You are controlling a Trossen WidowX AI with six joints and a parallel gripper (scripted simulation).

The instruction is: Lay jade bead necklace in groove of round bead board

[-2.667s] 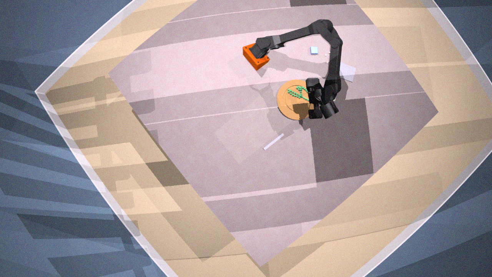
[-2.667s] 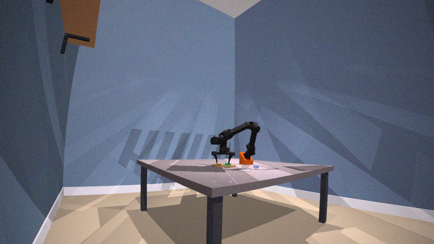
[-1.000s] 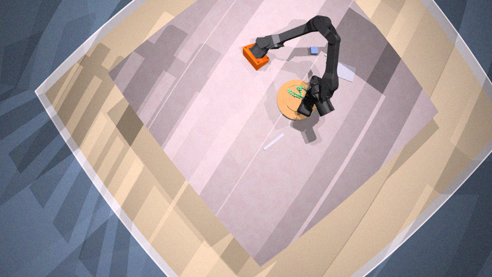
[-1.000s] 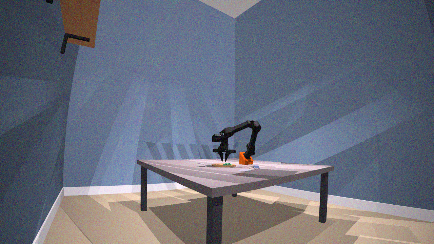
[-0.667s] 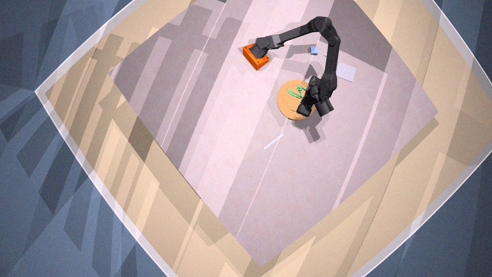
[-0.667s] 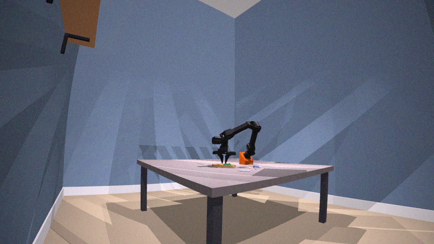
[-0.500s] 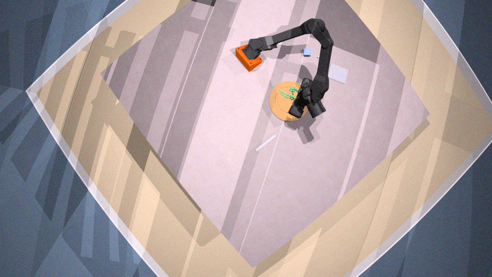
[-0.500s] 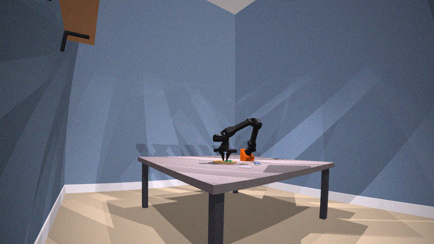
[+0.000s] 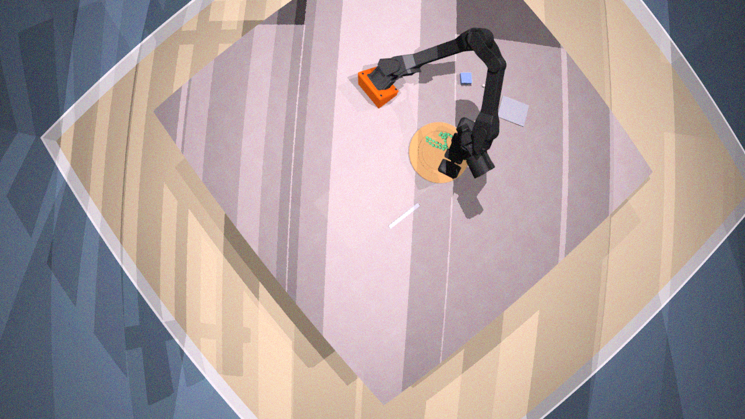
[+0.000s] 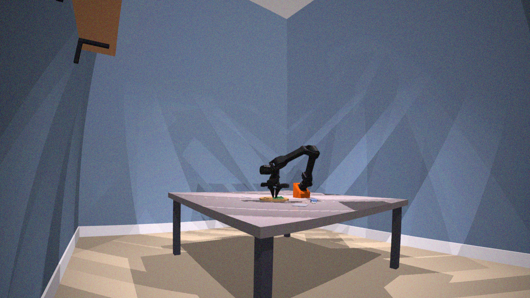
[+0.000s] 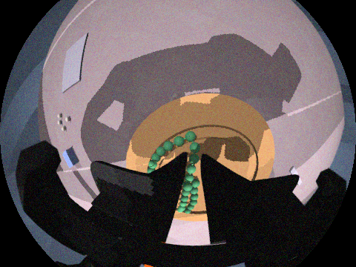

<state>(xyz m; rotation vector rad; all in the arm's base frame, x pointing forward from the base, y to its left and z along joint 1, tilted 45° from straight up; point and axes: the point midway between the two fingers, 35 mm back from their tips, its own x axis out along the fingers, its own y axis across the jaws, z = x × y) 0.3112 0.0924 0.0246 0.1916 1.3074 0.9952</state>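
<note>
The round tan bead board lies 40 mm to the right of my gripper tip, 20 mm behind it and 10 mm below it. Round my gripper tip: white strip (250 mm to the right, 80 mm ahead, 10 mm below); pale square sheet (270 mm to the left, 10 mm below); blue cube (190 mm to the left, 180 mm behind, 10 mm below).
</note>
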